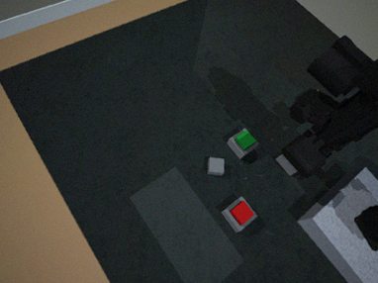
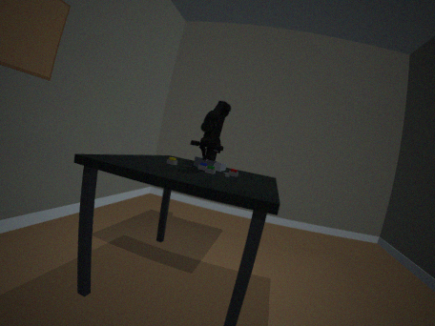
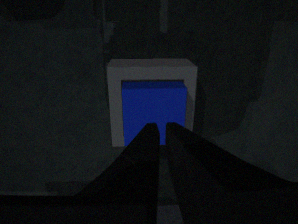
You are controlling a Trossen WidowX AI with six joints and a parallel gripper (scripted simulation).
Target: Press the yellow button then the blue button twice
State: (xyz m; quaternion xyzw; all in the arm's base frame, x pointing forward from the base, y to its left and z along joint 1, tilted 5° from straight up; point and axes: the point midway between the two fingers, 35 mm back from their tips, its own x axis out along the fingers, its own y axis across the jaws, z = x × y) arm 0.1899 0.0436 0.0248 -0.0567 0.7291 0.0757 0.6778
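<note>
Right now my gripper tip is 2 cm above the blue button. The rest, counted from my gripper tip: green button: 9 cm to the left, 8 cm ahead, 2 cm below; yellow button: 15 cm to the right, 10 cm ahead, 3 cm below; red button: 18 cm to the left, 5 cm behind, 2 cm below.
</note>
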